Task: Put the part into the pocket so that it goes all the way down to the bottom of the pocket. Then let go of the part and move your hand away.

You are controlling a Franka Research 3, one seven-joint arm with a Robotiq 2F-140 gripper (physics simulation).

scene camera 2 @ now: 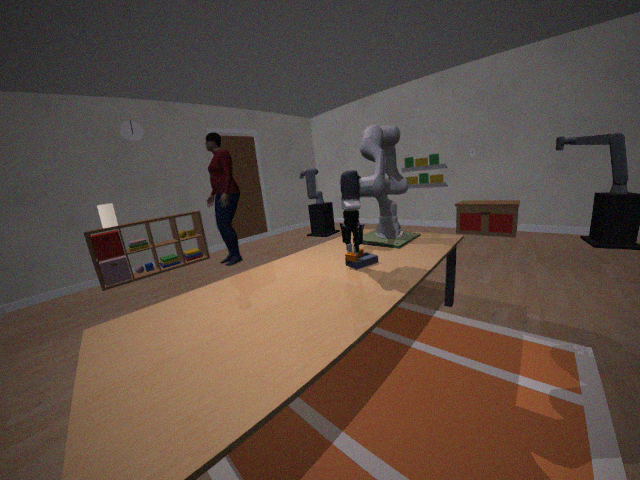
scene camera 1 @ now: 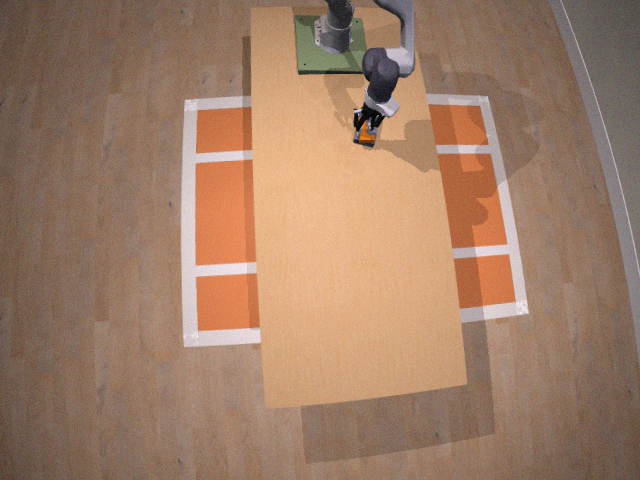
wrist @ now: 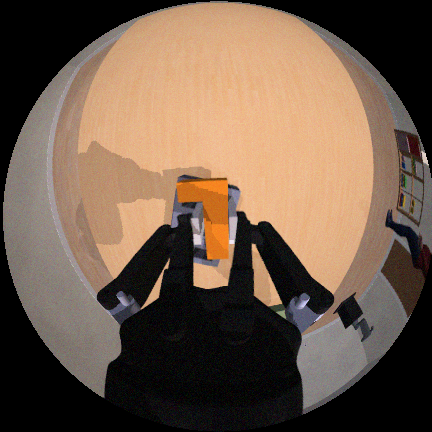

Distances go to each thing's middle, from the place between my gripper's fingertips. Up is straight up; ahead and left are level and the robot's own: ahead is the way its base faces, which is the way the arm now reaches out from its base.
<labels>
I see my gripper 2 cm to the right of the orange L-shaped part (wrist: 212, 192), 1 cm below it and 1 cm past it. Also, from my hand: pocket block (wrist: 199, 250) (3 cm to the left, 3 cm behind, 2 cm below).
</labels>
